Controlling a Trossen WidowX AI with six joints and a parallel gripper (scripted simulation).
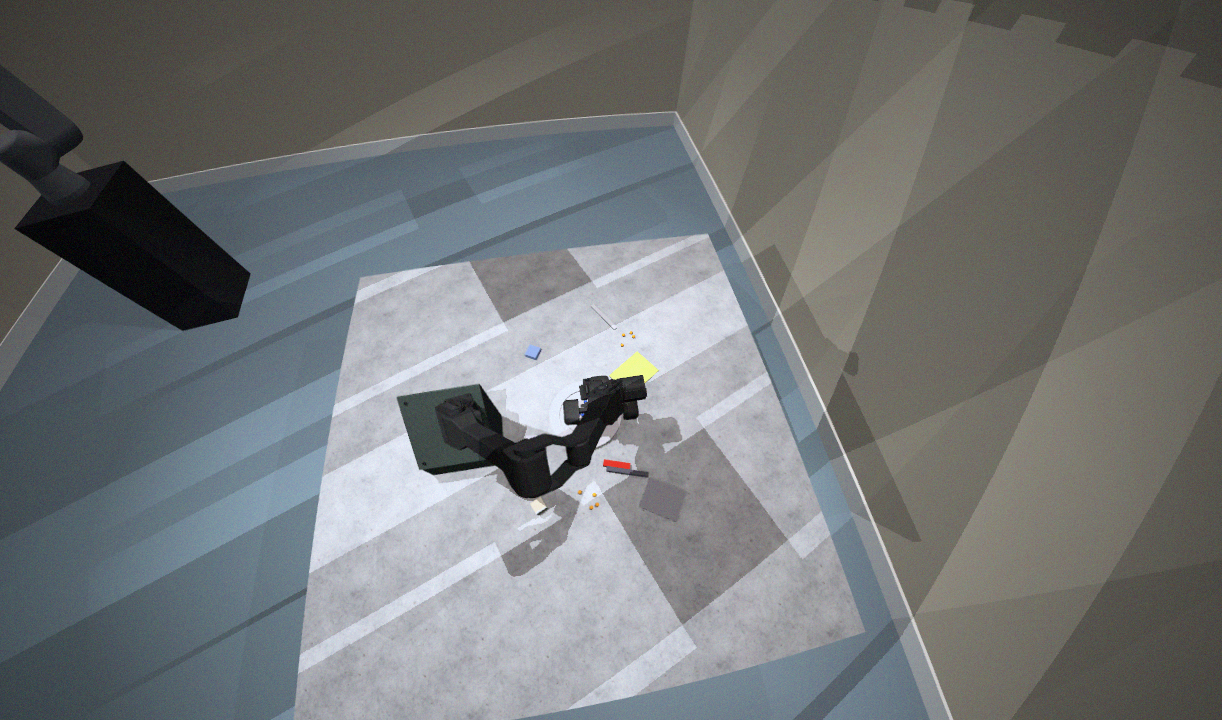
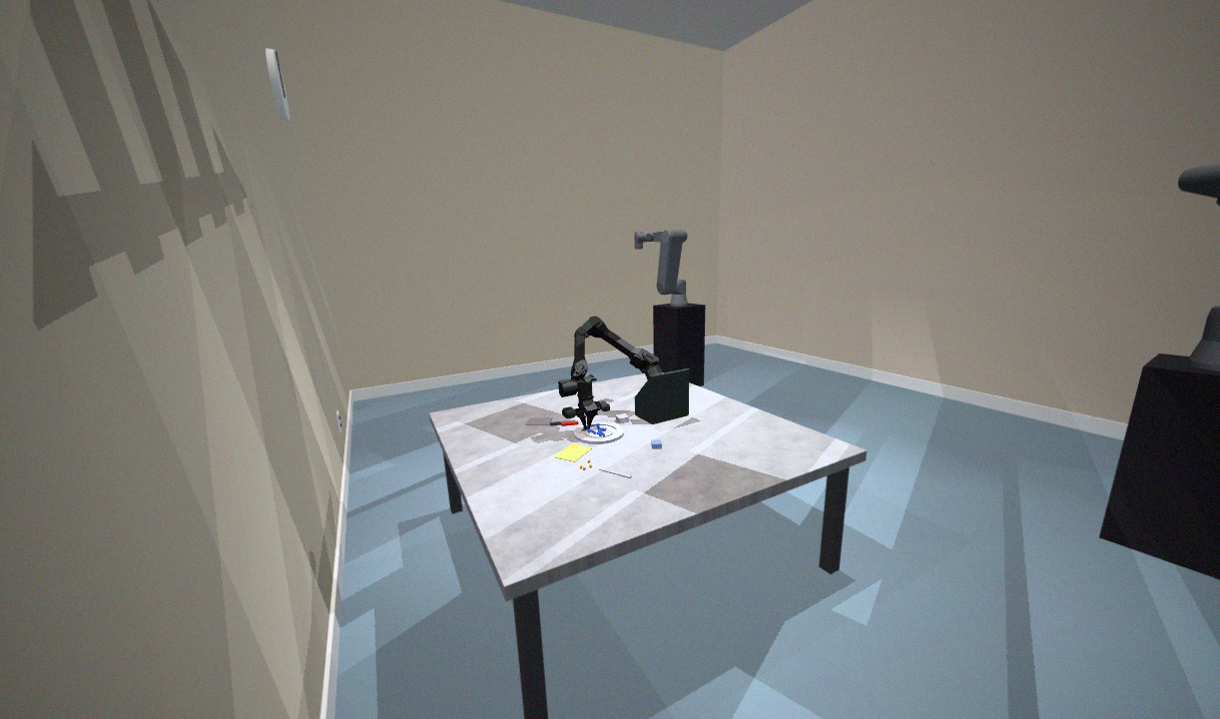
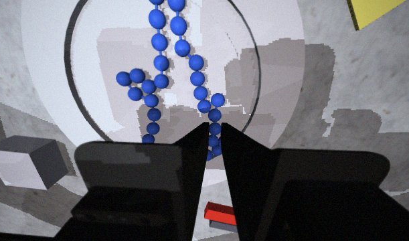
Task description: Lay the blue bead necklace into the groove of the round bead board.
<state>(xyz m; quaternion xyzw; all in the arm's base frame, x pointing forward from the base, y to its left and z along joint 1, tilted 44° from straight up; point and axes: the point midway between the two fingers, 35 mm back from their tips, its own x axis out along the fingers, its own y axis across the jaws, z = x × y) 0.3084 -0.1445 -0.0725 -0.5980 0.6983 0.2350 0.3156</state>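
Right now my gripper tip is 4 cm past the round white bead board, 3 cm to the right of it and 1 cm above it. From my gripper tip the other things lie so: grey square 10 cm ahead, 24 cm to the right, 2 cm below; then yellow sheet 13 cm ahead, 12 cm to the left, 2 cm below; then grey tool 2 cm ahead, 14 cm to the right, 1 cm below.
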